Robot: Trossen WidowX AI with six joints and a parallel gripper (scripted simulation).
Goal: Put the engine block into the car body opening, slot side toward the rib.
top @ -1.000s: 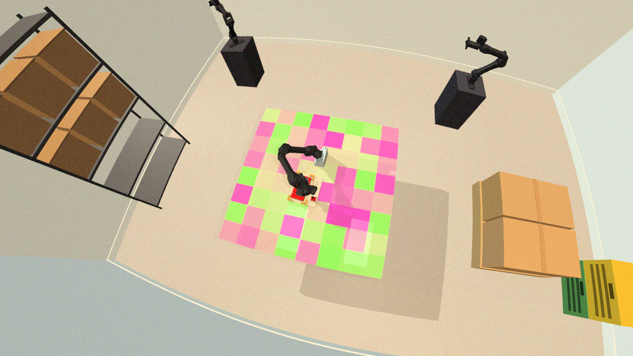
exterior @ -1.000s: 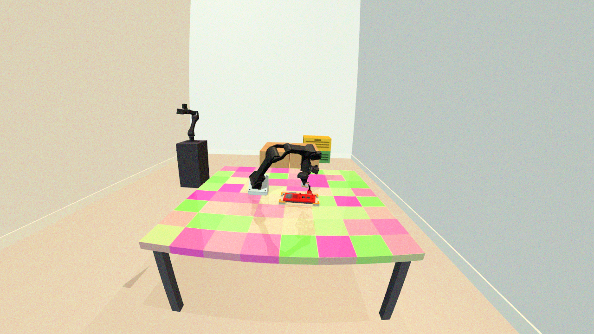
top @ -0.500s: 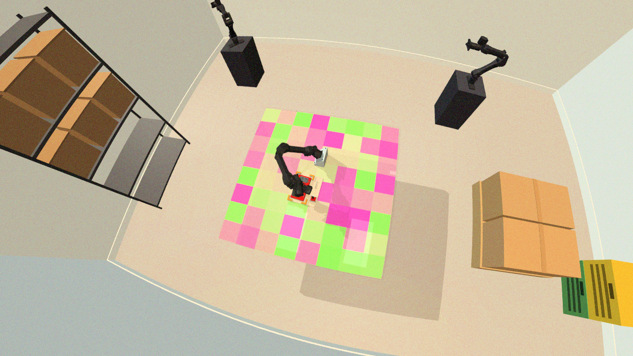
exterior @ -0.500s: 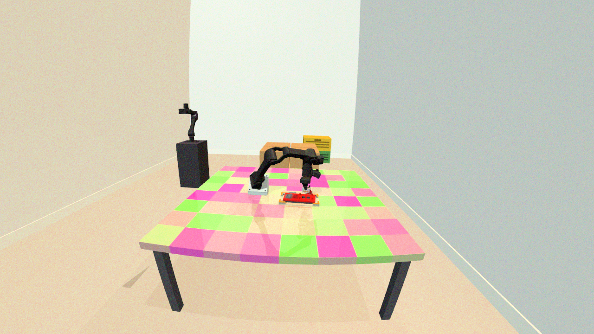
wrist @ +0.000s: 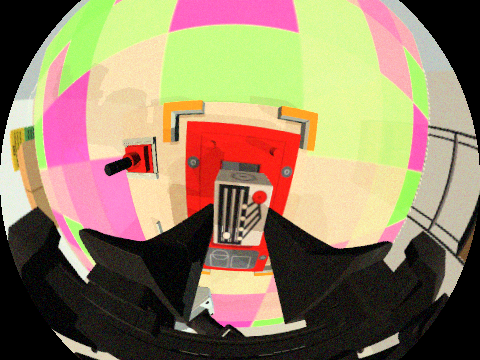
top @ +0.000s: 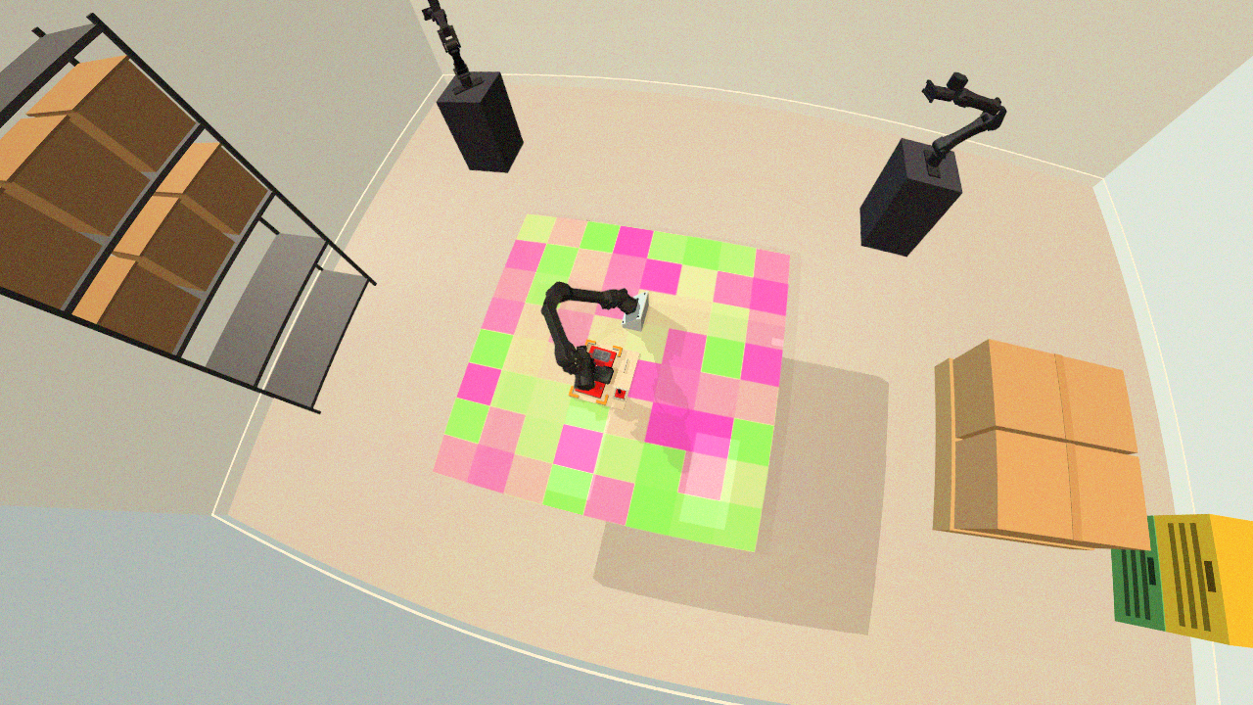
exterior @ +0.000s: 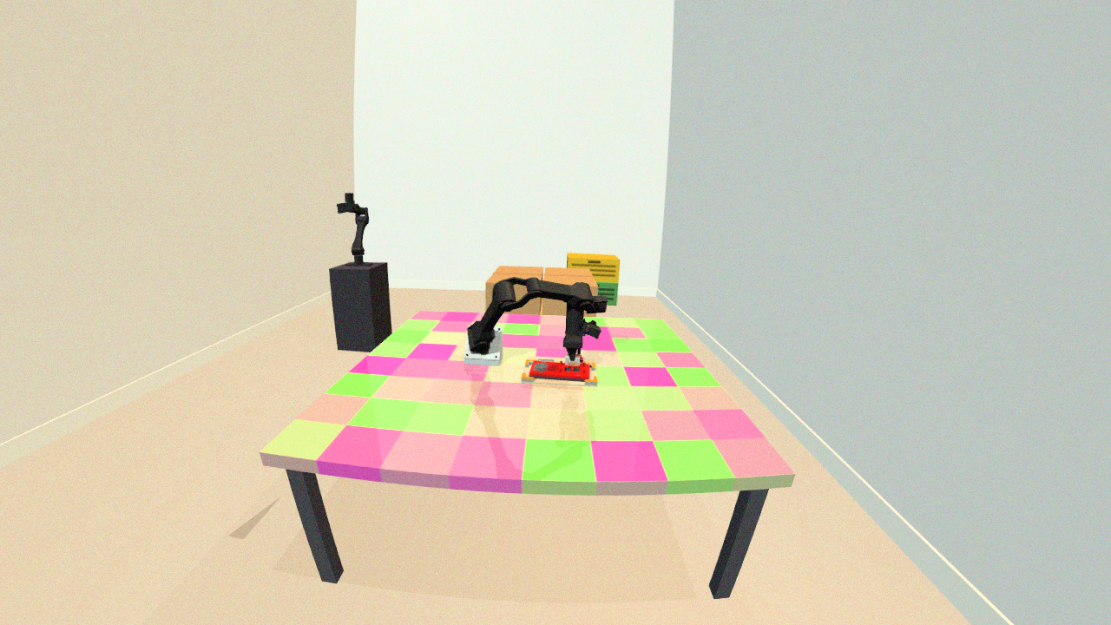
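My gripper tip is now 10 mm above the engine block.
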